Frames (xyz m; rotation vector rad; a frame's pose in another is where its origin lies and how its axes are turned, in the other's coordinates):
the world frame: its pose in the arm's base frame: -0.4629 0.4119 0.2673 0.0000 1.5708 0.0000
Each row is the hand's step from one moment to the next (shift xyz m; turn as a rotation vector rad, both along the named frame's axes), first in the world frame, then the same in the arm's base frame.
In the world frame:
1: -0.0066 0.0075 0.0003 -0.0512 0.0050 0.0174
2: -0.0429 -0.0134 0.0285 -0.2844 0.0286 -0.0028
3: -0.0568 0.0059 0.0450 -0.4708 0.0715 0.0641
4: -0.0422 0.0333 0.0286 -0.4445 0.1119 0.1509
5: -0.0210 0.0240 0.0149 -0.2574 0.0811 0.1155
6: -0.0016 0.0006 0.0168 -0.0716 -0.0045 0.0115
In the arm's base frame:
1: 0.0003 0.0075 0.0066 0.0174 0.0050 0.0512
2: 0.0285 -0.0134 0.0429 -0.0028 0.0286 0.2844
3: 0.0450 0.0059 0.0568 0.0641 0.0715 0.4708
4: 0.0286 0.0333 0.0422 0.1509 0.1119 0.4445
5: 0.0149 0.0240 0.0210 0.1155 0.0811 0.2574
6: 0.0168 0.0006 0.0016 0.0115 -0.0045 0.0716

